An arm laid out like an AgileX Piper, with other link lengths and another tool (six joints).
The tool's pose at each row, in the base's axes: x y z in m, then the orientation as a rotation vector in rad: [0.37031 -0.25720 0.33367 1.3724 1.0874 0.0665]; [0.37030 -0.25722 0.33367 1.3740 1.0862 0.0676]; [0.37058 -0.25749 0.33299 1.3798 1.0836 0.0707]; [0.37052 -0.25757 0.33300 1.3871 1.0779 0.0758]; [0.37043 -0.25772 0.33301 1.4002 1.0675 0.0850]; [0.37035 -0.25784 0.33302 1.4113 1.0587 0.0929]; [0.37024 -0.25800 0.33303 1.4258 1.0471 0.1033]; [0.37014 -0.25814 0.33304 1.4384 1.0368 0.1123]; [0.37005 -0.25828 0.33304 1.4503 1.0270 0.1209]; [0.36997 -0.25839 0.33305 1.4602 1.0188 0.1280]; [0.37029 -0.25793 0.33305 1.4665 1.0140 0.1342]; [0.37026 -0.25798 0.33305 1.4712 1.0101 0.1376]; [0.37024 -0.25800 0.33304 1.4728 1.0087 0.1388]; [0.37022 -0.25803 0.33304 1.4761 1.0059 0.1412]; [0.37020 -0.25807 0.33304 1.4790 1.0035 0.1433]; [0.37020 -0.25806 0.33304 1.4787 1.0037 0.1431]
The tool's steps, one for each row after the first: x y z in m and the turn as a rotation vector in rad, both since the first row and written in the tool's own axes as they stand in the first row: [-0.00002 -0.00001 0.00001 0.0006 0.0000 0.0019]; [0.00036 -0.00048 0.00051 0.0035 0.0009 0.0075]; [0.00027 -0.00052 0.00053 0.0062 0.0009 0.0165]; [0.00013 -0.00060 0.00058 0.0110 0.0008 0.0326]; [0.00000 -0.00067 0.00062 0.0150 0.0008 0.0464]; [-0.00016 -0.00077 0.00066 0.0203 0.0008 0.0644]; [-0.00030 -0.00085 0.00070 0.0250 0.0008 0.0801]; [-0.00044 -0.00094 0.00075 0.0294 0.0008 0.0951]; [-0.00056 -0.00100 0.00078 0.0331 0.0007 0.1075]; [-0.00010 -0.00071 0.00064 0.0349 0.0020 0.1161]; [-0.00015 -0.00074 0.00066 0.0367 0.0020 0.1220]; [-0.00016 -0.00076 0.00066 0.0372 0.0020 0.1241]; [-0.00019 -0.00078 0.00067 0.0385 0.0019 0.1283]; [-0.00023 -0.00080 0.00069 0.0396 0.0020 0.1319]; [-0.00022 -0.00080 0.00068 0.0395 0.0019 0.1316]
